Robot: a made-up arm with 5 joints.
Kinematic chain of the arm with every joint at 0, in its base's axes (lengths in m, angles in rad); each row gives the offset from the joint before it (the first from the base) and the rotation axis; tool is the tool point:
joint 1: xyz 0 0 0.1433 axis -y
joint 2: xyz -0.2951 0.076 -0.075 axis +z
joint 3: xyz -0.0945 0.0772 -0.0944 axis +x
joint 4: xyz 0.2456 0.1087 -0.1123 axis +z
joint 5: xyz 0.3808 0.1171 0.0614 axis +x
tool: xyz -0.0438 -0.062 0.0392
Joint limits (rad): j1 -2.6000..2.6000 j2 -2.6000..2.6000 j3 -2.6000..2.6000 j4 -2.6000..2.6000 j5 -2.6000..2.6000
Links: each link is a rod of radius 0.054 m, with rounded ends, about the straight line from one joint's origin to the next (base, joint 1, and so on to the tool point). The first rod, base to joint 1, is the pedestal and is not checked.
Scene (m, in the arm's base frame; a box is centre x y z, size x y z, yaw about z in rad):
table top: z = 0
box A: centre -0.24 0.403 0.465 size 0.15 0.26 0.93 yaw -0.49
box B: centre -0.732 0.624 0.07 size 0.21 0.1 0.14 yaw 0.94
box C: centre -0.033 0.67 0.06 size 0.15 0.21 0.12 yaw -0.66
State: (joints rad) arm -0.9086 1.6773 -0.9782 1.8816 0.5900
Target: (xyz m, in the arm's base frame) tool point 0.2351 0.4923 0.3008
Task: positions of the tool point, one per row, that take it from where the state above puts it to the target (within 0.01 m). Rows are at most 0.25 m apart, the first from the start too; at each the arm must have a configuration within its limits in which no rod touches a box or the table.
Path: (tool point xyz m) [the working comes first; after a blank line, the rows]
Joints at the target: -1.9225 0.3335 0.9246 1.2942 0.3158
Straight joint move there: touches box A.

1: -0.7781 0.0662 0.4377
2: -0.7175 0.0729 0.6247
3: -0.5972 0.0796 0.7848
4: -0.4343 0.0921 0.8974
5: -0.2528 0.1154 0.9521
6: -0.0789 0.1525 0.9503
7: 0.0655 0.2031 0.9044
8: 0.1299 0.3077 0.8448
9: 0.1838 0.3933 0.7579
10: 0.2227 0.4560 0.6513
11: 0.2441 0.4933 0.5340
12: 0.2476 0.5050 0.4145
13: 0.2351 0.4923 0.3008

